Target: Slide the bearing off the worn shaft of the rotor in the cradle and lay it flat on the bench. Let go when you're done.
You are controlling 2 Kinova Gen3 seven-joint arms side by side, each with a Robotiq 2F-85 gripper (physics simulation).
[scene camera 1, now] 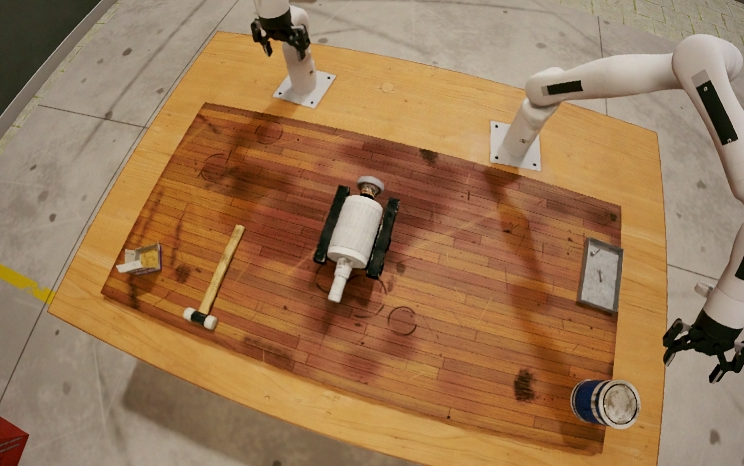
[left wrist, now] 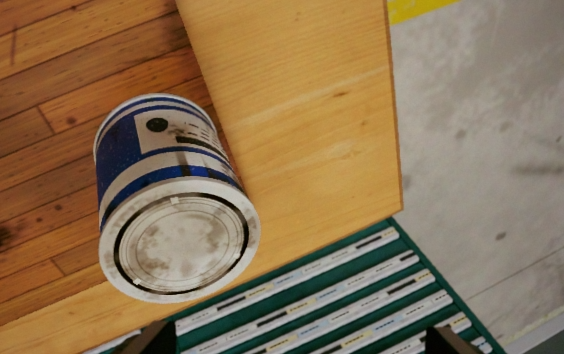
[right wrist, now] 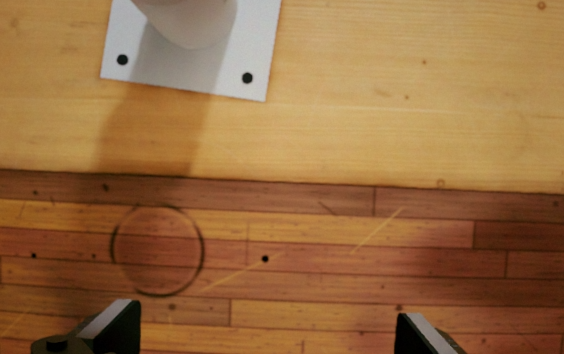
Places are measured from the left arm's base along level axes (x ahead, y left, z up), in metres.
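Pixels of known places: left gripper, fingertip midpoint: (scene camera 1: 688,372) (left wrist: 300,353); right gripper, fingertip midpoint: (scene camera 1: 285,57) (right wrist: 267,335); left arm's base, link origin: (scene camera 1: 515,145); right arm's base, link origin: (scene camera 1: 304,85) (right wrist: 194,6).
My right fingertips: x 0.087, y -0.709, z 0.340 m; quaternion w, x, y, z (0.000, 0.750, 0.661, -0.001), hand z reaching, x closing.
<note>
Ahead of a thing's pixels: the offset from my right fingertips to its top centre. "pt": to the spot under its first point. Level surfaces: height alone.
The rotor @(dy +0.247, dx +0.389, dz -0.142 m) (scene camera 1: 355,230), a white cylinder, lies in the cradle @(pt dy +0.179, dx +0.365, dz -0.202 m) (scene camera 1: 329,225), which has two black side rails. A pale grey ring-shaped part @(pt dy +0.265, dx +0.249, dz -0.157 m) (scene camera 1: 370,181), which looks like the bearing, sits on the rotor's upper end beyond a coppery section. A stepped white shaft @(pt dy +0.235, dx +0.512, dz -0.179 m) (scene camera 1: 338,282) sticks out of the lower end. My right gripper (scene camera 1: 284,53) (right wrist: 267,335) is open and empty, high at the top of the scene view, well away from the rotor. My left gripper (scene camera 1: 691,368) (left wrist: 300,339) is open and empty, off the bench's right edge near the can.
The bench @(dz -0.339 m) (scene camera 1: 428,101) (left wrist: 320,115) (right wrist: 350,140) also carries a mallet @(dy -0.119, dx +0.522, dz -0.277 m) (scene camera 1: 221,268) and a small open box (scene camera 1: 147,259) at the left, a grey tray @(dy +0.968, dx +0.347, dz -0.287 m) (scene camera 1: 599,290) at the right, and a blue and white can @(dy +0.935, dx +0.705, dz -0.177 m) (scene camera 1: 590,402) (left wrist: 165,150) at the lower right corner.
</note>
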